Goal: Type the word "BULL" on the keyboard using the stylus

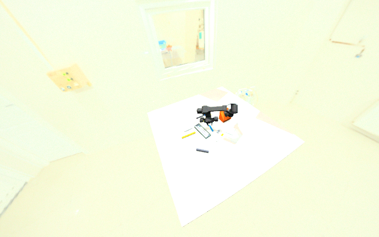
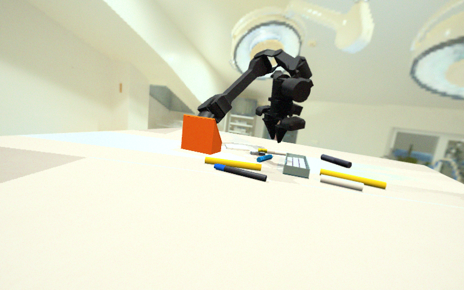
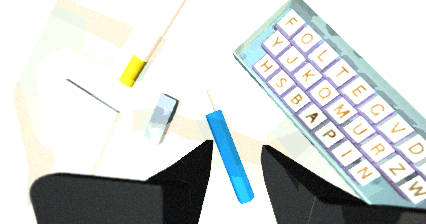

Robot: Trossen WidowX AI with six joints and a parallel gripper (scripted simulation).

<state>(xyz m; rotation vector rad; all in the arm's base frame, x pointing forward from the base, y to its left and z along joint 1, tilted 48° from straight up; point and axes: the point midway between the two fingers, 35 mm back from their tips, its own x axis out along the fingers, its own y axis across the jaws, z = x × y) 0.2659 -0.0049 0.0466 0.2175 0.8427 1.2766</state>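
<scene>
Now: gripper tip 6 cm above the stylus, 2 cm to the right of it and 2 cm past it.
</scene>
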